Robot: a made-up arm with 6 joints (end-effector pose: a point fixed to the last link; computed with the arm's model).
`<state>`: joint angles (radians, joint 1 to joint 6).
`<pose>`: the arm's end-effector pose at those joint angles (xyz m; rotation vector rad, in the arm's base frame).
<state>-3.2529 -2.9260 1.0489 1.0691 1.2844 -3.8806</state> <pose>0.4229 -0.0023 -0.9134 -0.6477 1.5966 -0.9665</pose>
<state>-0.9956 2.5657 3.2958 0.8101 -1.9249 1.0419</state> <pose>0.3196 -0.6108 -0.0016 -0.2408 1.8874 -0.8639</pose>
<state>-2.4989 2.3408 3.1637 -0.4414 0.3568 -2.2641</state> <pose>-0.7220 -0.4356 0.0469 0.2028 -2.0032 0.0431</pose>
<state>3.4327 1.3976 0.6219 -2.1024 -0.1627 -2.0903</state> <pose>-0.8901 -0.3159 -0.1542 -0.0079 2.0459 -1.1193</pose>
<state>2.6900 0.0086 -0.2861 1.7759 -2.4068 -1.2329</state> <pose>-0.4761 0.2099 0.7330 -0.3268 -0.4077 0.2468</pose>
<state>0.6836 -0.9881 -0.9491 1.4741 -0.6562 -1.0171</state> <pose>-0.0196 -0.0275 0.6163 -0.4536 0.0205 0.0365</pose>
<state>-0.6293 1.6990 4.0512 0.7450 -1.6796 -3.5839</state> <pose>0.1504 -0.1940 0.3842 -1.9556 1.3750 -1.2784</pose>
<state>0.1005 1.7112 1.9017 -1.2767 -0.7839 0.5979</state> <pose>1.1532 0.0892 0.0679 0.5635 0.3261 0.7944</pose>
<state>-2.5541 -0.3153 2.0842 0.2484 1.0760 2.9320</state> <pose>0.4422 0.4028 1.0900 -0.0384 0.3127 0.3523</pose>
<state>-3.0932 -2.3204 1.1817 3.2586 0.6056 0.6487</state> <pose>0.9565 -0.0461 -0.4602 -0.7427 -0.2733 0.0188</pose>
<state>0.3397 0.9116 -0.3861 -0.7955 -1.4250 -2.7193</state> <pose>0.5718 0.1330 0.0350 -0.6442 -0.7198 2.5960</pose>
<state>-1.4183 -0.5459 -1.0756 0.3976 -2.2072 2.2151</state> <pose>-0.0660 -0.1350 0.4736 0.4522 1.4030 1.5076</pose>
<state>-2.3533 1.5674 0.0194 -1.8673 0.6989 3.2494</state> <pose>-0.3810 -0.4217 -0.3607 1.1237 2.0132 -0.4706</pose>
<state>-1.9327 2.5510 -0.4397 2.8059 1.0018 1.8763</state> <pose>0.1318 0.1002 -0.4937 -0.9468 -1.0985 0.1130</pose>
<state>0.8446 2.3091 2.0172 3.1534 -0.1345 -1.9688</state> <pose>0.5714 0.7834 -0.4329 -1.1733 -0.3712 0.8340</pose>
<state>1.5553 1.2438 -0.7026 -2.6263 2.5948 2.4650</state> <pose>-0.0750 0.3823 -0.1015 2.2601 -0.5015 1.6957</pose>
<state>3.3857 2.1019 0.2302 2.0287 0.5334 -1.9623</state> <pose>-0.4604 -0.1570 -0.6895 2.3589 -0.1949 -1.2692</pose>
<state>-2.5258 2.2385 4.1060 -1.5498 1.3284 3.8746</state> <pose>-0.3654 -0.2562 0.2645 -0.0251 -0.5738 1.9993</pose>
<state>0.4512 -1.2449 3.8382 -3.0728 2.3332 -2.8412</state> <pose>-0.4294 -0.1050 -0.1222 0.6001 -2.6200 -0.2245</pose>
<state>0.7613 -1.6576 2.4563 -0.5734 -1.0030 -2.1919</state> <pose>-0.6495 -0.7268 -0.2998 -0.0676 0.9054 -2.7081</pose>
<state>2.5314 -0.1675 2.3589 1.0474 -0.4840 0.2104</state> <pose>0.4942 -0.2888 1.0135 1.4055 -0.6311 0.5686</pose>
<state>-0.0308 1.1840 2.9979 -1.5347 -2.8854 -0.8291</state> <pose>0.5644 -0.0207 0.9097 -0.4099 1.1686 0.6350</pose>
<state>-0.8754 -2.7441 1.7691 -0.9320 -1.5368 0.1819</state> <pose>-0.3141 0.2899 -0.9309 -2.4433 -1.9144 -0.1244</pose>
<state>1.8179 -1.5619 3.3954 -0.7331 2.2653 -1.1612</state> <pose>0.2093 -0.5471 -0.3551 1.6174 -0.0662 1.3205</pose>
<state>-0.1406 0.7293 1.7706 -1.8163 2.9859 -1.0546</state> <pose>0.7609 -0.0849 1.0245 -0.4749 2.0186 0.6145</pose>
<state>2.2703 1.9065 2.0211 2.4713 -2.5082 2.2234</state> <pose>-0.7698 0.8017 0.0522 -2.9124 0.6327 -0.6201</pose>
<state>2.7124 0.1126 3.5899 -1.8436 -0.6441 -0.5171</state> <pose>0.3884 -0.2053 0.7065 -0.6853 0.9002 -0.7767</pose>
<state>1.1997 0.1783 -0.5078 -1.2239 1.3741 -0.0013</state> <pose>0.1940 0.4112 0.3930 0.8248 -0.1255 0.0587</pose>
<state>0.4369 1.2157 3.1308 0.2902 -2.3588 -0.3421</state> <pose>0.4070 0.0917 0.8443 0.3926 0.4909 0.1011</pose>
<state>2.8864 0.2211 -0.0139 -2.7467 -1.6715 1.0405</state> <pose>-0.6304 0.0757 0.6248 -0.5970 -1.3030 -1.2723</pose>
